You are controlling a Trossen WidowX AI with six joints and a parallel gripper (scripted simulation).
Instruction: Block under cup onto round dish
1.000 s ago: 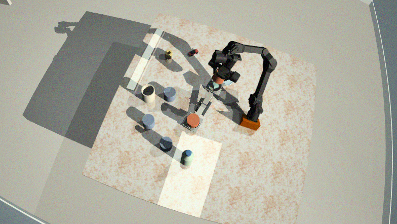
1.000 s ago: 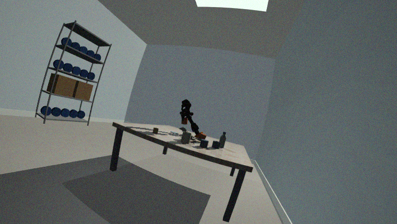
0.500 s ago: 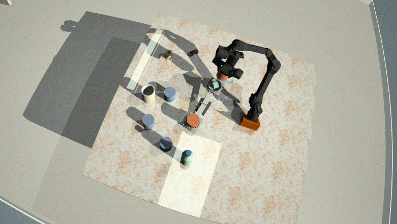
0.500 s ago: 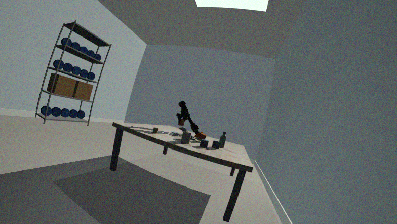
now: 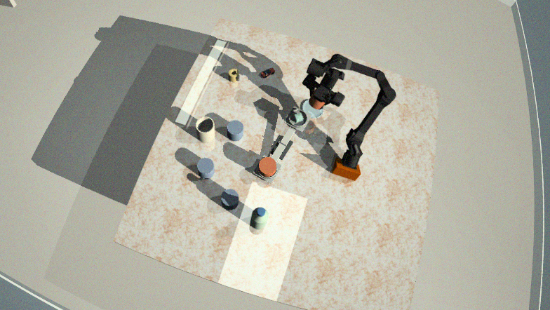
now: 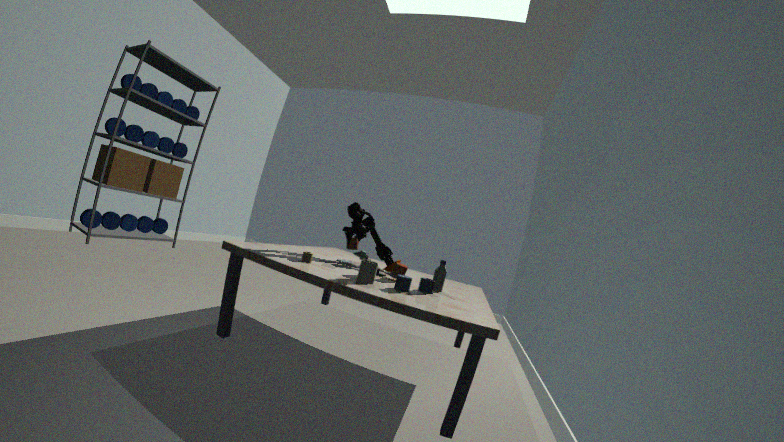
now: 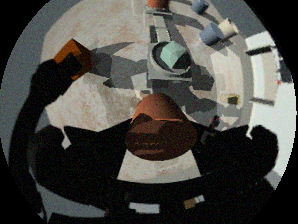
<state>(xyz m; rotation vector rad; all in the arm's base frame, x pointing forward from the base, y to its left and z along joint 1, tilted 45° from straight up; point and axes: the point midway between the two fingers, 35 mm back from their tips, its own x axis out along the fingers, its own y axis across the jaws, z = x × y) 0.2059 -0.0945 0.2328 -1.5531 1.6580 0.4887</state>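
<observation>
Now: the pale green block 100 mm to the left of my gripper tip, 60 mm ahead of it and 20 mm below it. The rest, counted from my gripper tip: red toy car 260 mm ahead, 150 mm to the right, 100 mm below; then pale blue round dish 110 mm below, 20 mm to the right; then cream cup 430 mm ahead, 260 mm to the left, 70 mm below.
</observation>
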